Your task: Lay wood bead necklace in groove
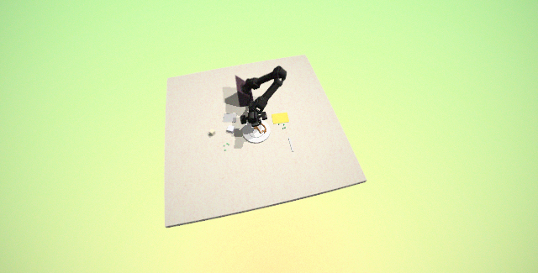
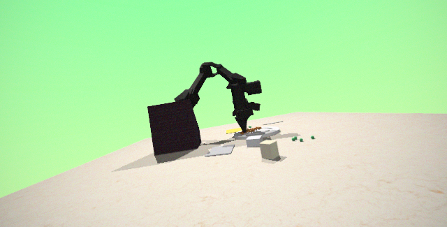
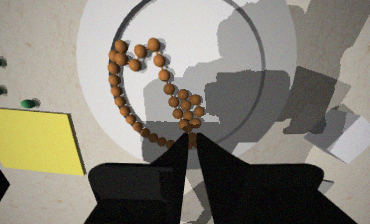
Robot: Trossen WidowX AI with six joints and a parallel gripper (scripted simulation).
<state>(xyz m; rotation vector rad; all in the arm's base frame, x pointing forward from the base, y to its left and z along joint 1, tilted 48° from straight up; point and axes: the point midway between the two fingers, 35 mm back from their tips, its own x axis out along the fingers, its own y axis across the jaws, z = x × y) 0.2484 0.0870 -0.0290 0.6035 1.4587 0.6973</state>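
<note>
Now: gripper tip 5 cm short of the round white bead board, 1 cm to the right of it and 1 cm above it. Also, from my gripper tip: thin white strip: 20 cm ahead, 23 cm to the left, 1 cm below; then yellow card: 4 cm behind, 20 cm to the left, 1 cm below; then grey flat plate: 11 cm behind, 17 cm to the right, 1 cm below.
</note>
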